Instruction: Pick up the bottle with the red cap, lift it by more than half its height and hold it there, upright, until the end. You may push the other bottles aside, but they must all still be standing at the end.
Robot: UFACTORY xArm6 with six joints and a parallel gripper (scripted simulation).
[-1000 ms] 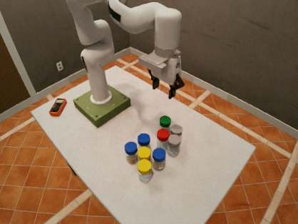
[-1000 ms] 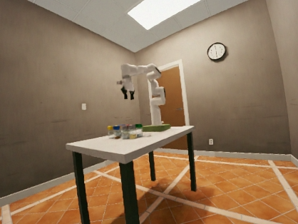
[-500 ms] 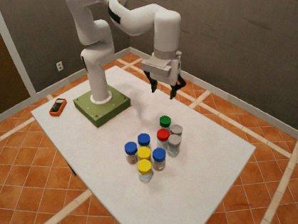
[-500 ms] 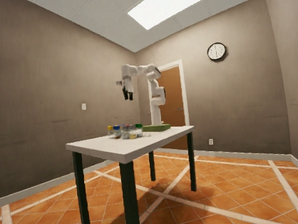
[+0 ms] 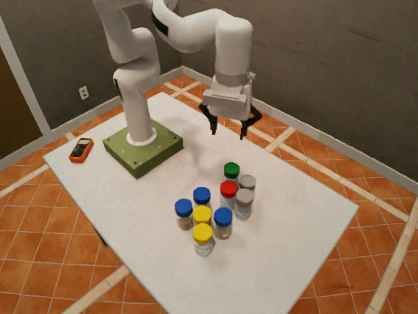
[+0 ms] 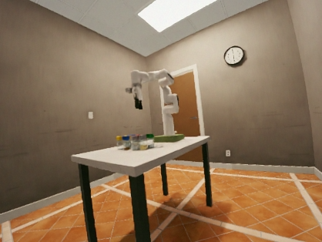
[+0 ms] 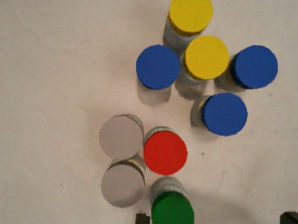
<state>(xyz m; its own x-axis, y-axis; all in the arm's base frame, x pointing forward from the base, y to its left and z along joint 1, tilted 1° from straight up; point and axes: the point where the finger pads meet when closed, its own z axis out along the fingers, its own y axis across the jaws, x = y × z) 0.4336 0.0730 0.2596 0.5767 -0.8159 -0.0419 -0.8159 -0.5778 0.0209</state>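
The red-capped bottle lies 2 cm ahead of my hand and 27 cm below it. From my hand the other things lie so: green-capped bottle: 4 cm behind, 6 cm to the left, 27 cm below; then grey-capped bottle: 4 cm ahead, 6 cm to the left, 27 cm below.
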